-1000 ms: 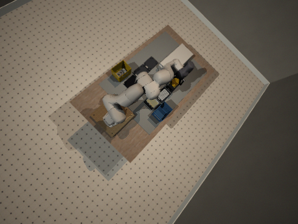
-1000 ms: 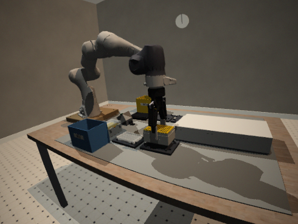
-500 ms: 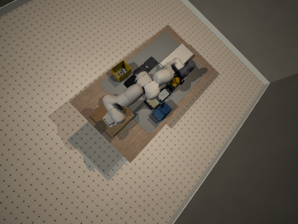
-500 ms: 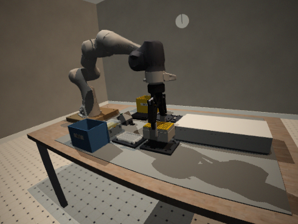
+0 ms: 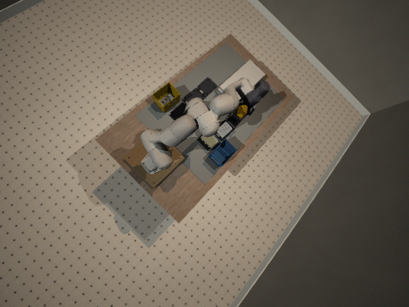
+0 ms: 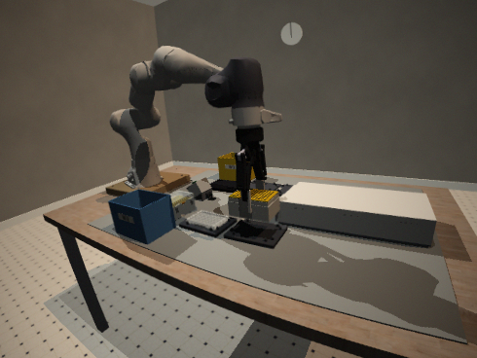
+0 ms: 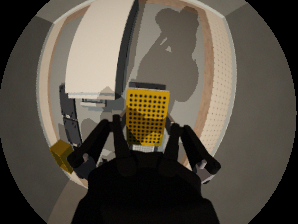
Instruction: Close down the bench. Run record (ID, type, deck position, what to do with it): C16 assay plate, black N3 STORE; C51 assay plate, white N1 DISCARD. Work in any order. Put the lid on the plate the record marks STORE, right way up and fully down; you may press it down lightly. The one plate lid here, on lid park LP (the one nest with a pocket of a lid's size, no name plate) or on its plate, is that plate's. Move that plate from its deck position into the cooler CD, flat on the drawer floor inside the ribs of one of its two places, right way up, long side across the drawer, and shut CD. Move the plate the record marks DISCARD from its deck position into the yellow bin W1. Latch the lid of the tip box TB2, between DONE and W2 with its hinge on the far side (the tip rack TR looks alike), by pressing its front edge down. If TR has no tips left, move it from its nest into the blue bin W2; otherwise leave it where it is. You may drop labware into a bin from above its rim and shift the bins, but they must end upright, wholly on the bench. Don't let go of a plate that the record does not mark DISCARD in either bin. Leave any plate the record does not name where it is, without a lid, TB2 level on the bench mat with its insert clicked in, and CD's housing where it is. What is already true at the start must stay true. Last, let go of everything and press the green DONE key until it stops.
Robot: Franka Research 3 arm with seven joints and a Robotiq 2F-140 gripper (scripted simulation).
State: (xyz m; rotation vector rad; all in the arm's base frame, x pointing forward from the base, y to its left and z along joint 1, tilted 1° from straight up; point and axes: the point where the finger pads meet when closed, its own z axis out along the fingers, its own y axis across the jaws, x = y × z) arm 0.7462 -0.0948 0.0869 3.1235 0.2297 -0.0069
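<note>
The blue bin W2 is 34 cm behind my hand, 18 cm to the right of it and 8 cm below it. The rest, counted from my hand: cooler drawer: 20 cm to the left, 12 cm ahead, 10 cm below; then tip rack TR: 1 cm to the right, 1 cm below, 1 cm behind; then grey plate lid: 20 cm to the left, 10 cm below, 9 cm ahead.
</note>
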